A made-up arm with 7 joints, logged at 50 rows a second.
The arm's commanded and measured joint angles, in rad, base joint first. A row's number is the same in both.
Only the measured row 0 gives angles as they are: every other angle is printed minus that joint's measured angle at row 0.
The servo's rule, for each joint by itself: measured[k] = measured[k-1] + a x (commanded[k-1-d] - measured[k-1]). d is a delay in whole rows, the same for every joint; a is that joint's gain. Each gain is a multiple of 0.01, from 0.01 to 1. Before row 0 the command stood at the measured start. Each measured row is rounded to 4 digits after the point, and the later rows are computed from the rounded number. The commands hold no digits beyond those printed.
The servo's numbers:
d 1
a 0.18 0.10 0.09 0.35 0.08 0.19 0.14
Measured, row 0:
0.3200 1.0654 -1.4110 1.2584 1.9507 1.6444 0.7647
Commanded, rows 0 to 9:
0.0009 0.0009 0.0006 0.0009 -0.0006 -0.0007 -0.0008
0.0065 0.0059 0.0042 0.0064 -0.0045 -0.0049 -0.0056
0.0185 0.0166 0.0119 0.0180 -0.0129 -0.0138 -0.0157
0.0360 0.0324 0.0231 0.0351 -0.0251 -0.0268 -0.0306
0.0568 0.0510 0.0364 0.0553 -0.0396 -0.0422 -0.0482
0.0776 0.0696 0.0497 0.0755 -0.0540 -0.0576 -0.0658
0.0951 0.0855 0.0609 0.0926 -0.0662 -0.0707 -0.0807
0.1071 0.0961 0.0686 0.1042 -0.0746 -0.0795 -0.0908
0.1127 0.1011 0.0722 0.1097 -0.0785 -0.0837 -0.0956
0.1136 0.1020 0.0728 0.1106 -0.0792 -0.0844 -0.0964
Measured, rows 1 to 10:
0.0000 0.0000 0.0000 0.0000 0.0000 0.0000 0.0000
0.0002 0.0001 0.0001 0.0003 0.0000 -0.0001 -0.0001
0.0013 0.0007 0.0005 0.0024 -0.0004 -0.0010 -0.0009
0.0044 0.0023 0.0015 0.0079 -0.0014 -0.0034 -0.0030
0.0101 0.0053 0.0034 0.0174 -0.0033 -0.0078 -0.0069
0.0185 0.0099 0.0064 0.0307 -0.0062 -0.0143 -0.0127
0.0291 0.0159 0.0103 0.0464 -0.0100 -0.0225 -0.0201
0.0410 0.0229 0.0149 0.0626 -0.0145 -0.0317 -0.0286
0.0529 0.0302 0.0197 0.0772 -0.0193 -0.0408 -0.0373
0.0637 0.0373 0.0244 0.0886 -0.0240 -0.0490 -0.0455

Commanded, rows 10 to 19:
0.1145 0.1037 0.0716 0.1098 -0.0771 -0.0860 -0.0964
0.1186 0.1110 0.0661 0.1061 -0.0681 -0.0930 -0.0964
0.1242 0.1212 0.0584 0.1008 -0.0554 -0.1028 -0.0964
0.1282 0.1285 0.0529 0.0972 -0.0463 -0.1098 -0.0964
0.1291 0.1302 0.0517 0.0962 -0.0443 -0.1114 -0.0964
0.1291 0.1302 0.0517 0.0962 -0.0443 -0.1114 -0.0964
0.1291 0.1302 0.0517 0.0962 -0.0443 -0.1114 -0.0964
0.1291 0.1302 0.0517 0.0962 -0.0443 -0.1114 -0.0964
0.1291 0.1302 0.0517 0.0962 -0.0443 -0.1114 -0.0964
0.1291 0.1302 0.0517 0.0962 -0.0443 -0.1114 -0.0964
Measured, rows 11 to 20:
0.0727 0.0438 0.0288 0.0963 -0.0284 -0.0557 -0.0526
0.0802 0.0498 0.0327 0.1010 -0.0323 -0.0615 -0.0587
0.0871 0.0559 0.0357 0.1028 -0.0352 -0.0675 -0.0640
0.0938 0.0624 0.0377 0.1021 -0.0368 -0.0742 -0.0685
0.1000 0.0690 0.0391 0.1004 -0.0376 -0.0810 -0.0724
0.1052 0.0751 0.0402 0.0989 -0.0381 -0.0868 -0.0758
0.1095 0.0806 0.0412 0.0980 -0.0386 -0.0915 -0.0787
0.1130 0.0856 0.0421 0.0974 -0.0391 -0.0953 -0.0812
0.1159 0.0901 0.0430 0.0970 -0.0395 -0.0984 -0.0833
0.1183 0.0941 0.0438 0.0967 -0.0399 -0.1009 -0.0851

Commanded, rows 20 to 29:
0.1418 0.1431 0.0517 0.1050 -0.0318 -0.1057 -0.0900
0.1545 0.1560 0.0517 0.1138 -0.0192 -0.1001 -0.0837
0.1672 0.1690 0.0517 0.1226 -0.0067 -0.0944 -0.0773
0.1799 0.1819 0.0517 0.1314 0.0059 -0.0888 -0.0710
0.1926 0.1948 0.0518 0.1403 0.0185 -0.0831 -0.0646
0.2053 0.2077 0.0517 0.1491 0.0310 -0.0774 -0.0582
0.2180 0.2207 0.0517 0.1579 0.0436 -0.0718 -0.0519
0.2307 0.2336 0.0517 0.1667 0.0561 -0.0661 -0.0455
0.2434 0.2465 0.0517 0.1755 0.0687 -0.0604 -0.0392
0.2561 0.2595 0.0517 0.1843 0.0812 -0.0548 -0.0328
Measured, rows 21 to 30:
0.1202 0.0977 0.0445 0.0965 -0.0403 -0.1029 -0.0867
0.1241 0.1022 0.0451 0.0995 -0.0396 -0.1034 -0.0872
0.1296 0.1076 0.0457 0.1045 -0.0380 -0.1028 -0.0867
0.1364 0.1137 0.0462 0.1108 -0.0355 -0.1012 -0.0854
0.1442 0.1205 0.0467 0.1180 -0.0322 -0.0988 -0.0834
0.1529 0.1279 0.0472 0.1258 -0.0281 -0.0958 -0.0808
0.1623 0.1359 0.0476 0.1340 -0.0234 -0.0923 -0.0776
0.1723 0.1444 0.0480 0.1424 -0.0180 -0.0884 -0.0740
0.1828 0.1533 0.0483 0.1509 -0.0121 -0.0842 -0.0700
0.1937 0.1626 0.0486 0.1595 -0.0056 -0.0797 -0.0657

